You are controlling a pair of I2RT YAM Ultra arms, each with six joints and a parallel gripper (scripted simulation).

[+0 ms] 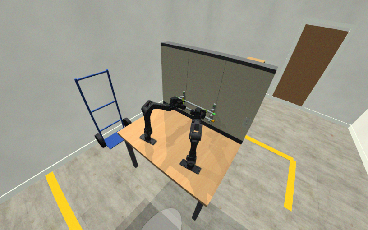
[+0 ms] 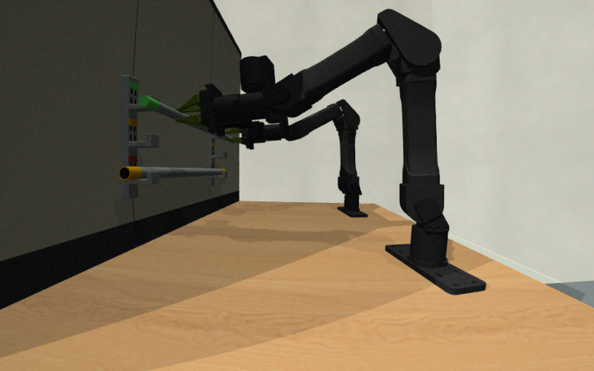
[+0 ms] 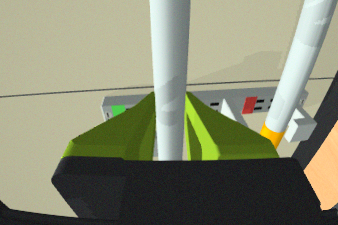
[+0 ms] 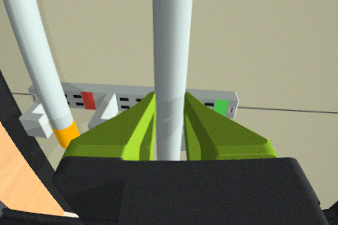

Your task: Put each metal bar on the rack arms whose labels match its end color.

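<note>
Right now the green-ended bar is 1 cm ahead of my right hand and 15 cm to the left of it. Round my right hand: orange-ended bar 6 cm ahead, 15 cm to the left, 13 cm below; wall panel 16 cm ahead, 13 cm to the left, 13 cm above.
My left hand is 150 mm to the left of the green-ended bar. Round my left hand: orange-ended bar (40 mm ahead, 150 mm to the right, 130 mm below); then wall panel (140 mm ahead, 170 mm to the right, 130 mm above).
</note>
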